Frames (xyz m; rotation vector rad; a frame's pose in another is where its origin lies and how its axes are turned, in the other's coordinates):
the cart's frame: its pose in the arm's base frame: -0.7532 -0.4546 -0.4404 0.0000 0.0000 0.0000
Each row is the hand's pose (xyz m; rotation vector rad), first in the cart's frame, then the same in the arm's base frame.
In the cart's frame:
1: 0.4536 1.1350 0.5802 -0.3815 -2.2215 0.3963
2: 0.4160 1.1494 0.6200 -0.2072 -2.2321 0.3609
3: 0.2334 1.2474 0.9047 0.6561 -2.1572 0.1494
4: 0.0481 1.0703 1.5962 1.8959 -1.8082 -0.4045
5: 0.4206 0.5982 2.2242 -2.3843 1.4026 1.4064
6: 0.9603 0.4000 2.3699 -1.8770 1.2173 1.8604
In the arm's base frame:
1: -0.2996 0.6804 0.1398 -0.3815 -2.2215 0.3963
2: -0.3372 0.6948 0.1796 -0.2072 -2.2321 0.3609
3: -0.5198 0.7928 0.4643 0.6561 -2.1572 0.1494
4: -0.7051 0.6157 1.1558 1.8959 -1.8082 -0.4045
5: -0.3326 0.1436 1.7838 -2.3843 1.4026 1.4064
6: 0.2071 -0.0546 1.9295 -1.8770 1.2173 1.8604

